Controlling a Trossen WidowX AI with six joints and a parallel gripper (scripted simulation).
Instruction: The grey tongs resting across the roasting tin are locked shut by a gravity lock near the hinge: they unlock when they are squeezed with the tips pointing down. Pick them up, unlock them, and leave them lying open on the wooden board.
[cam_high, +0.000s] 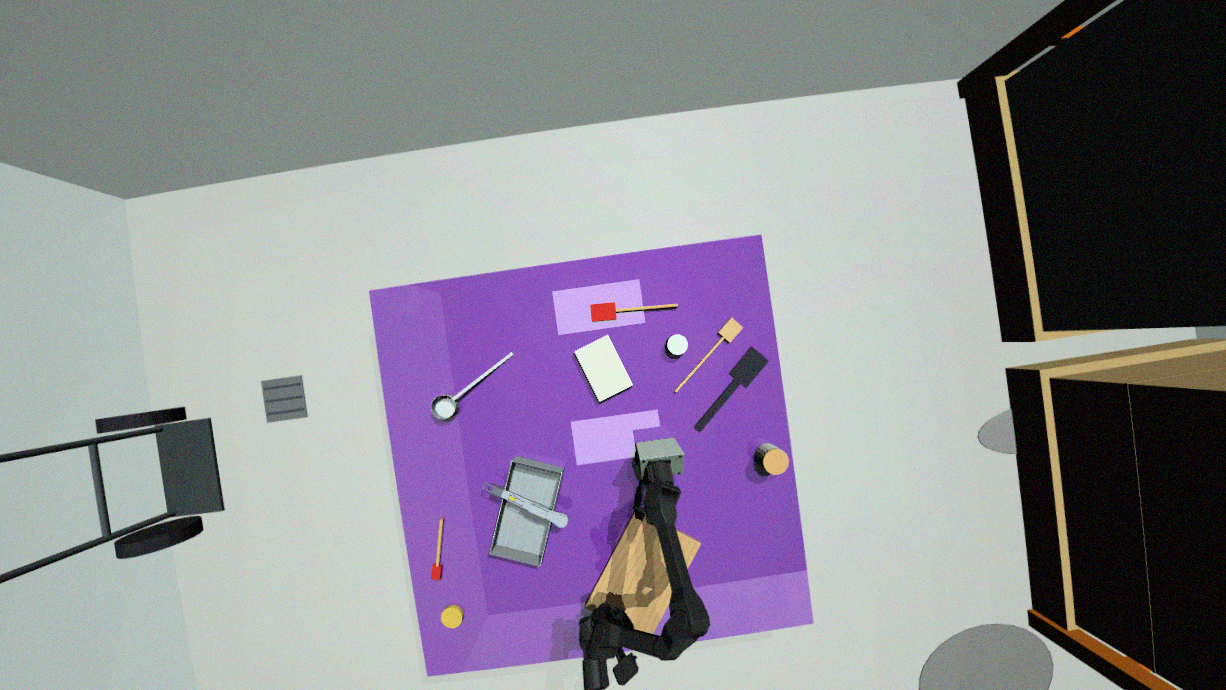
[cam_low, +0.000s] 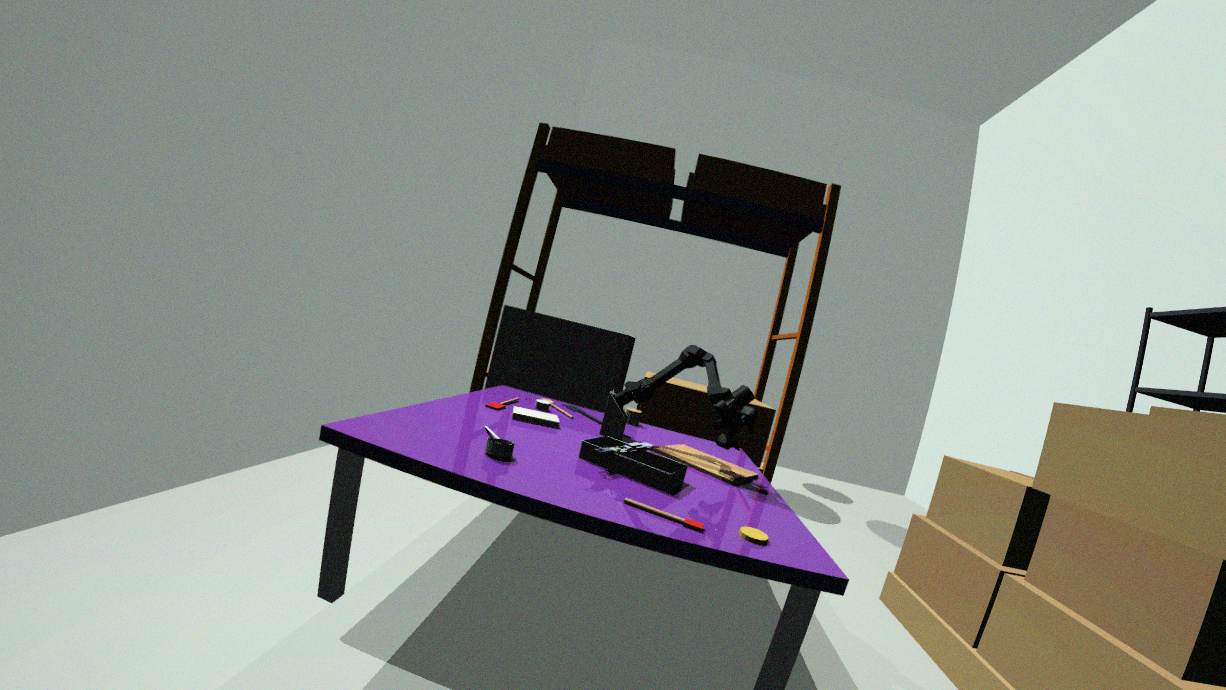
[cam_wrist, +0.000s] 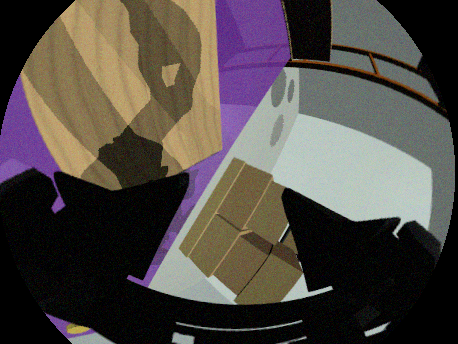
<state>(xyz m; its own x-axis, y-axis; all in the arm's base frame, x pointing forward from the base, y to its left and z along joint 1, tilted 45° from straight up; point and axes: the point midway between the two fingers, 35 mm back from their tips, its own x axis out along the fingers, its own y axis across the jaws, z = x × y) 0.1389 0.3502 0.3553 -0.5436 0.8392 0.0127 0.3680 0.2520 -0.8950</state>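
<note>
The yellow lock piece lies 42 cm to the right of my gripper tip, 33 cm ahead of it and 7 cm below it. From my gripper tip the other things lie so: tan-topped cylinder: 49 cm behind, 48 cm to the right, 10 cm below; wooden board: 13 cm below, 12 cm to the right, 6 cm behind; dark roasting tin: 37 cm to the right, 29 cm ahead, 11 cm below.
</note>
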